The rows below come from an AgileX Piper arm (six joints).
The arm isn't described. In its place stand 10 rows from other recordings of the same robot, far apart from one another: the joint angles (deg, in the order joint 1, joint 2, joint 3, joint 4, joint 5, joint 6), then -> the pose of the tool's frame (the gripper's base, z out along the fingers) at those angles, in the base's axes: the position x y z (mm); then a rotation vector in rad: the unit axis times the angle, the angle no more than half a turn.
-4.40, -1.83, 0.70, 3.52, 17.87, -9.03 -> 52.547 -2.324 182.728 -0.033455 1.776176 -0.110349
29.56, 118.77, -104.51, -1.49, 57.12, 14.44 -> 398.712 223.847 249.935 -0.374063 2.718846 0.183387
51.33, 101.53, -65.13, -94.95, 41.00, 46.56 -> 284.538 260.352 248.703 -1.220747 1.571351 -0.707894
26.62, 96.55, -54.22, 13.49, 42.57, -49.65 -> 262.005 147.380 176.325 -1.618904 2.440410 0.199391
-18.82, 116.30, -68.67, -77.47, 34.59, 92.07 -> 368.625 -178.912 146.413 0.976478 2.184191 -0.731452
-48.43, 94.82, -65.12, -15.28, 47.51, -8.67 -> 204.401 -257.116 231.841 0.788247 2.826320 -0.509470
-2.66, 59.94, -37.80, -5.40, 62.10, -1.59 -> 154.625 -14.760 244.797 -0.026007 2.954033 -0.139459
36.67, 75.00, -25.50, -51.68, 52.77, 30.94 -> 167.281 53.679 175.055 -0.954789 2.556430 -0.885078
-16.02, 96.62, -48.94, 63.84, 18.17, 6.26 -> 319.625 -65.272 177.418 1.631026 1.973704 0.731218
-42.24, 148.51, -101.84, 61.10, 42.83, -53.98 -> 401.296 -291.228 20.579 0.706676 2.370559 0.562442
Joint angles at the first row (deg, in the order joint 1, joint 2, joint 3, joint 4, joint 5, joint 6):
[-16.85 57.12 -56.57 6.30 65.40 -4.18]
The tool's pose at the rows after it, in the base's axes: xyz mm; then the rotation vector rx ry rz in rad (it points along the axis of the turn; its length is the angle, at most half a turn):
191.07 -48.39 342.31 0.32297 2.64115 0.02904
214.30 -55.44 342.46 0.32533 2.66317 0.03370
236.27 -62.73 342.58 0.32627 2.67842 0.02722
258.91 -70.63 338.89 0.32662 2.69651 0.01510
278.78 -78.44 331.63 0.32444 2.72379 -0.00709
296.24 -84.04 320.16 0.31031 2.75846 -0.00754
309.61 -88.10 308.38 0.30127 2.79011 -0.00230
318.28 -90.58 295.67 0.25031 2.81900 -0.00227
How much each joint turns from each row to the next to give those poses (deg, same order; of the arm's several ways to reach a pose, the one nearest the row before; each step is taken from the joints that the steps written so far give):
[0.00 5.83 -3.43 0.00 -0.24 0.00]
[0.00 5.33 -3.83 0.00 -0.20 -0.11]
[0.00 4.91 -3.97 -0.42 -0.13 0.00]
[0.00 5.03 -3.70 -0.68 -0.41 0.00]
[0.00 4.62 -3.03 -1.20 -0.24 0.00]
[0.00 4.22 -2.10 -0.20 -0.26 -0.77]
[0.00 3.41 -1.38 0.00 -0.25 -0.58]
[0.00 2.40 -0.10 0.13 -0.88 -2.32]

